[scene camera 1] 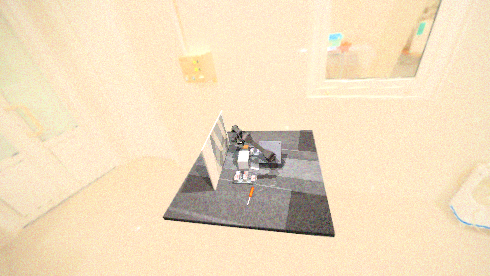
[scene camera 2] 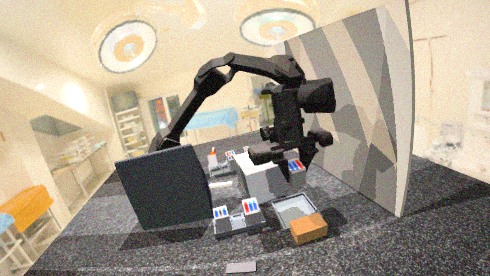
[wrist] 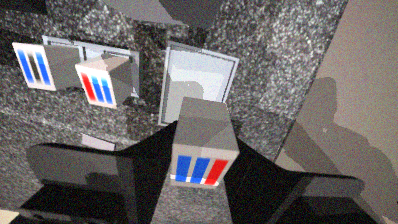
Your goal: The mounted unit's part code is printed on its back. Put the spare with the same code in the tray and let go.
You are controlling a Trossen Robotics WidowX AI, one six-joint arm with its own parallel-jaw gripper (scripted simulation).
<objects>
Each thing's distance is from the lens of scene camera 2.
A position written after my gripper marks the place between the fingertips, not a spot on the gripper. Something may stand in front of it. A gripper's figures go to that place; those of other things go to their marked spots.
my gripper [scene camera 2: 295,179]: 0.51 m
brown block [scene camera 2: 305,229]: 0.47 m
</objects>
